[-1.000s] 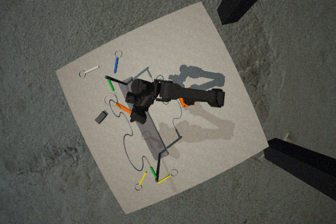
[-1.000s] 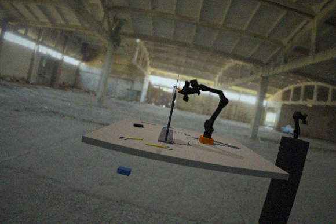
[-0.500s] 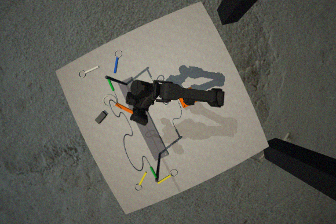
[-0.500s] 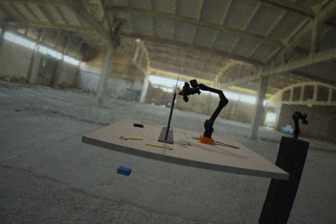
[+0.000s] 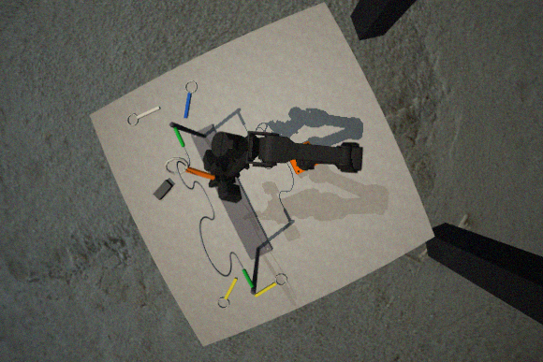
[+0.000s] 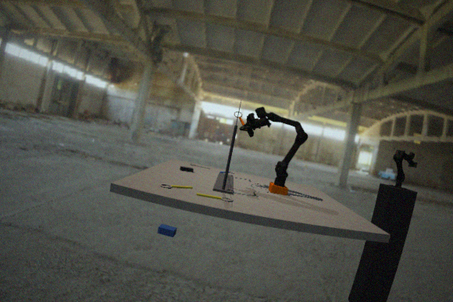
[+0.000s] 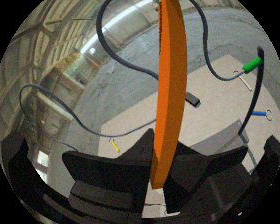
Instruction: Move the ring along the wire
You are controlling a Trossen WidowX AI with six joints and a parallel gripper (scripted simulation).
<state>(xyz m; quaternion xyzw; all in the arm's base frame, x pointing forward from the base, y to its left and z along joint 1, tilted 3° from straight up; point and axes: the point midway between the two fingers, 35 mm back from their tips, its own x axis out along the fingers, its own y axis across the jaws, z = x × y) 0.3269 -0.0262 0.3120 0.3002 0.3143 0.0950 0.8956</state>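
Right now the orange-handled ring is 7 cm above my gripper tip, 6 cm to the right of it and 1 cm ahead of it. Round my gripper tip: white-handled ring (40 cm to the right, 36 cm below, 34 cm ahead); then blue-handled ring (41 cm to the right, 36 cm below, 8 cm ahead); then dark block (35 cm below, 32 cm ahead, 3 cm to the right).
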